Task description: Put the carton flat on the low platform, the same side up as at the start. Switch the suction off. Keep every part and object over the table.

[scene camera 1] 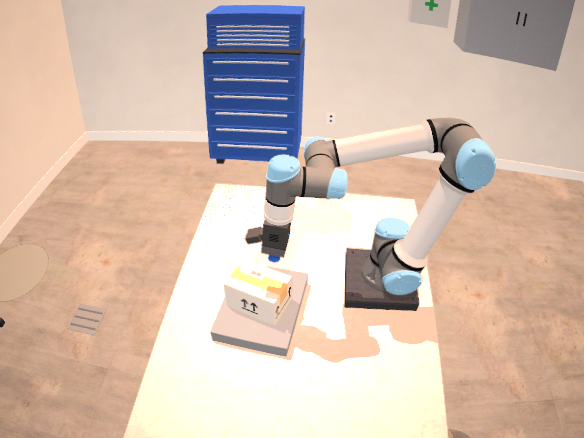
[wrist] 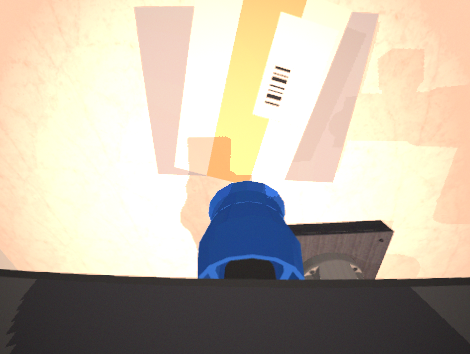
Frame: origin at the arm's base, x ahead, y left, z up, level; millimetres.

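Seen in the pictures: hand, its tool point: (scene camera 1: 274, 258) (wrist: 246, 214); arm's base, origin of its link: (wrist: 325, 274).
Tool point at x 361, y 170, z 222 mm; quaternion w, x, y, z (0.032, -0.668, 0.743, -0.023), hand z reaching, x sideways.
Note:
Offsets run from my tool point to a thing's top centre. Level surfaces: height alone.
A white carton @(50 mm ahead, 8 mm right, 106 mm down) (scene camera 1: 254, 294) (wrist: 200, 100) with a yellow tape strip and a barcode label on top stands upright on the low grey platform @(43 mm ahead, 12 mm right, 213 mm down) (scene camera 1: 250, 340) (wrist: 167, 100). Its printed arrows point up in the scene view. It is turned a little relative to the platform's edges. My suction gripper (scene camera 1: 274, 259) (wrist: 247, 192) has a blue cup that hangs above the carton's far side, with a gap between them. Nothing hangs from the cup, so the gripper is open. The carton's hidden far side does not show in the scene view.
The robot's dark base plate (scene camera 1: 356, 300) (wrist: 345, 242) stands on the table @(261 mm down) (scene camera 1: 280, 400) to the right of the platform. A blue drawer cabinet (scene camera 1: 252, 105) stands on the floor beyond the table's far edge. Arm shadows fall on the table right of the platform.

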